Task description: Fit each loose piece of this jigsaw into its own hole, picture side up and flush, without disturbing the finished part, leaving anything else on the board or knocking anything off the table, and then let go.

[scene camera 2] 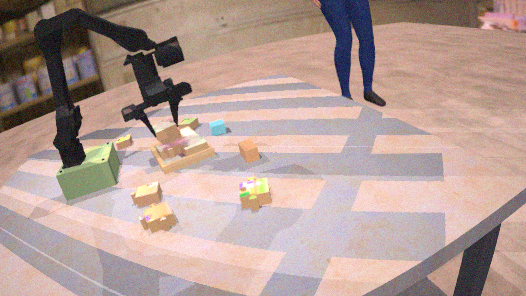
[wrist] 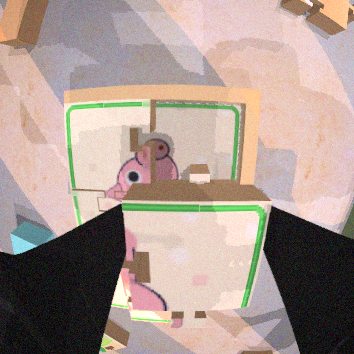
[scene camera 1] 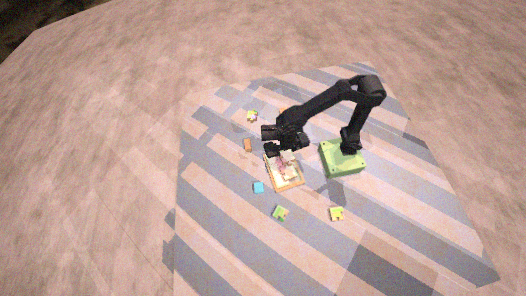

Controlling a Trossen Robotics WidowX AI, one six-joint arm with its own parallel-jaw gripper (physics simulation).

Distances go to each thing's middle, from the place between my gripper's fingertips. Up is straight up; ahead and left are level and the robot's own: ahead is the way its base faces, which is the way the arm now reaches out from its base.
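You'll find the jigsaw board [scene camera 2: 168,165] 10 mm ahead of my hand and 40 mm to the left of it, and the board is also 70 mm below my hand.
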